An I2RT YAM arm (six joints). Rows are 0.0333 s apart.
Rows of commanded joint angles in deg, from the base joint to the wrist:
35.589, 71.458, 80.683, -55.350, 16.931, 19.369
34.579, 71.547, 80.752, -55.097, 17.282, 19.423
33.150, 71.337, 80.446, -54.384, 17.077, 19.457
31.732, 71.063, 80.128, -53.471, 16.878, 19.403
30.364, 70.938, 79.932, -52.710, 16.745, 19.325
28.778, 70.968, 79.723, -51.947, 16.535, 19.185
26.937, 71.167, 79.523, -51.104, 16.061, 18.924
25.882, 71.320, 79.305, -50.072, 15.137, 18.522
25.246, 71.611, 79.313, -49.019, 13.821, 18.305
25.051, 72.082, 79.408, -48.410, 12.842, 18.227
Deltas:
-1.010, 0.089, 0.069, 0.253, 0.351, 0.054
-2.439, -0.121, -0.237, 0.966, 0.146, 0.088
-3.857, -0.395, -0.555, 1.879, -0.053, 0.034
-5.225, -0.520, -0.751, 2.640, -0.186, -0.044
-6.811, -0.490, -0.960, 3.403, -0.396, -0.184
-8.652, -0.291, -1.160, 4.246, -0.870, -0.445
-9.707, -0.138, -1.378, 5.278, -1.794, -0.847
-10.343, 0.153, -1.370, 6.331, -3.110, -1.064
-10.538, 0.624, -1.275, 6.940, -4.089, -1.142

